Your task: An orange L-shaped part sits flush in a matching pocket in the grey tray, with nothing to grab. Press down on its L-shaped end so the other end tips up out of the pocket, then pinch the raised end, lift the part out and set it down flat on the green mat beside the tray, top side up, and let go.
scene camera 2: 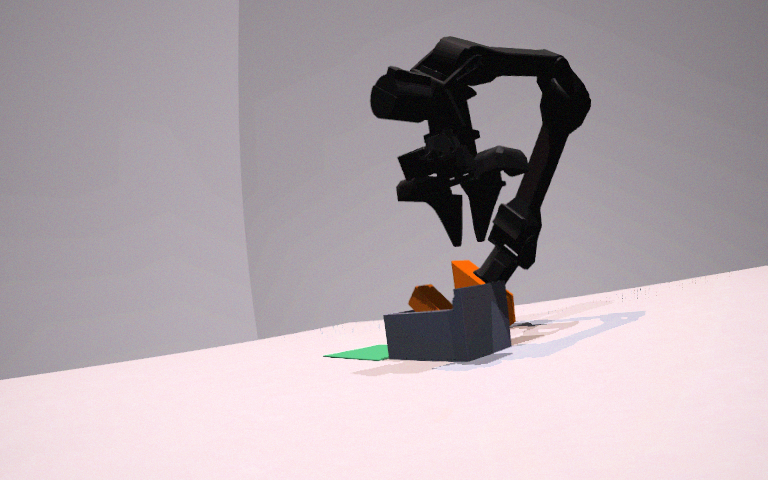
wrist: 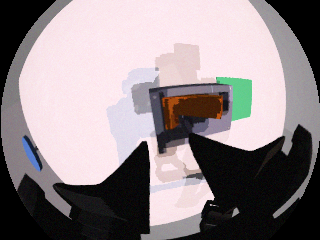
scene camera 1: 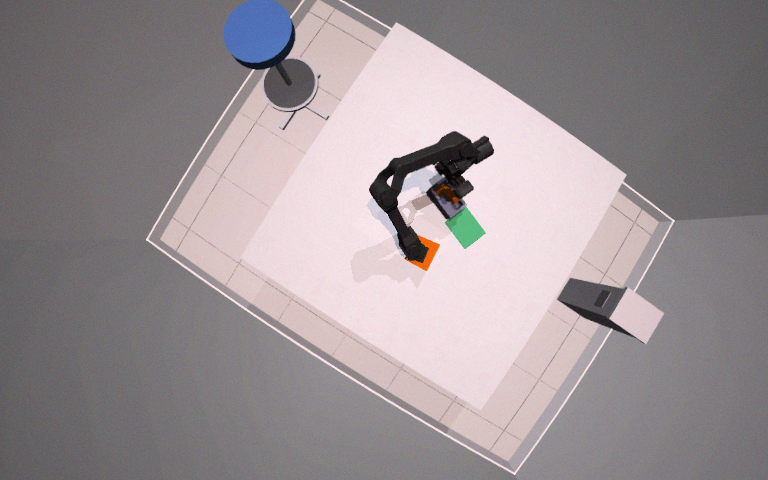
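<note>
You'd see the gripper in the pictures, and it's there in the wrist view as well. An orange L-shaped part shows too, and so does a green mat.
</note>
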